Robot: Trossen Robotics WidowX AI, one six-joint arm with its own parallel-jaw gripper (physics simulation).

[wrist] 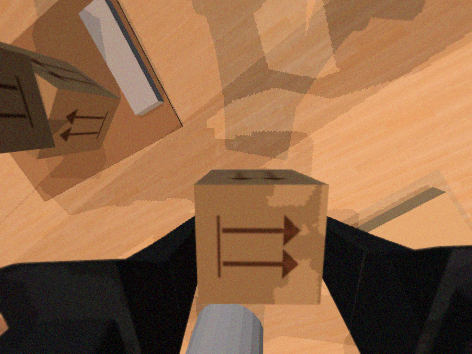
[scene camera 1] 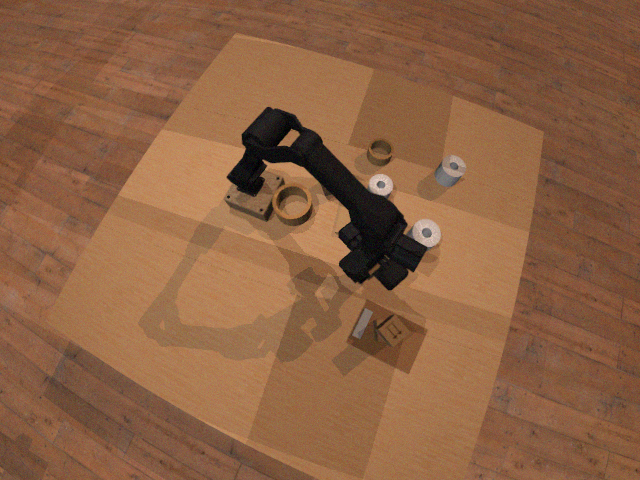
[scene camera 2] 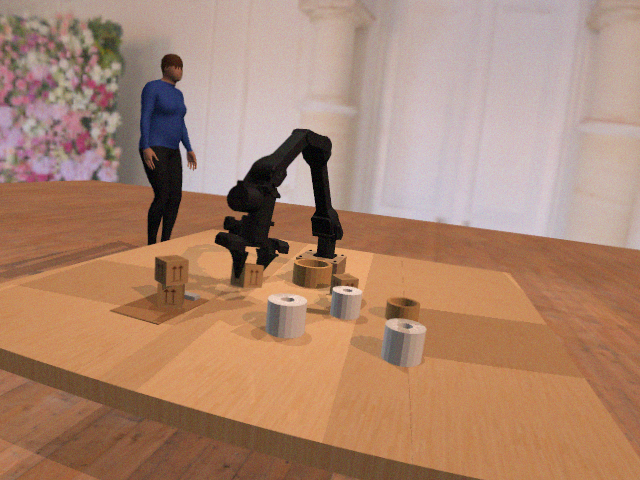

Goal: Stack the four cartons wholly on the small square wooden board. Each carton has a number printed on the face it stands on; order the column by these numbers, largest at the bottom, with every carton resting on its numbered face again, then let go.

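Frame: origin at the arm's base, x back, y right, z up, level; millimetres.
Seen in the pictures: gripper, fingertip midpoint: [wrist: 253,216] [scene camera 2: 246,278]; arm's base at its link origin: [scene camera 1: 250,184] [scene camera 2: 325,255].
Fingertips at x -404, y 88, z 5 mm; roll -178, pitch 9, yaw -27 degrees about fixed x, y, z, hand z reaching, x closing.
Observation:
Offsets run from my fingertips to a thing's middle. "spot": to the spot under its first point.
My gripper [scene camera 1: 376,269] [scene camera 2: 250,270] [wrist: 253,216] is shut on a brown carton @(dx +1, dy +0, dz +8 mm) [scene camera 2: 252,278] [wrist: 259,213] with two arrows on its side and holds it low over the table. In the top view the arm hides this carton. Two more cartons @(dx -109, dy +136, dz +21 mm) [scene camera 2: 170,281] [scene camera 1: 393,330] [wrist: 22,102] stand stacked on the small dark wooden board @(dx -122, dy +148, dz -56 mm) [scene camera 2: 139,310] [scene camera 1: 406,356] [wrist: 146,123], to the left of the gripper. A fourth carton @(dx +196, dy -200, dz -35 mm) [scene camera 2: 343,280] stands behind a white roll near the arm's base.
A flat grey block @(spot: dx -42, dy +145, dz -49 mm) [scene camera 1: 361,323] [wrist: 118,53] lies on the board's edge. Three white rolls @(dx -113, dy -145, dz -27 mm) [scene camera 2: 286,314] @(dx +53, dy -236, dz -32 mm) [scene camera 2: 346,302] @(dx -132, dy -388, dz -29 mm) [scene camera 2: 403,341] and two wooden rings @(dx +269, dy -87, dz -32 mm) [scene camera 2: 311,271] @(dx +95, dy -367, dz -41 mm) [scene camera 2: 402,308] stand on the table. A person [scene camera 2: 162,144] stands behind it.

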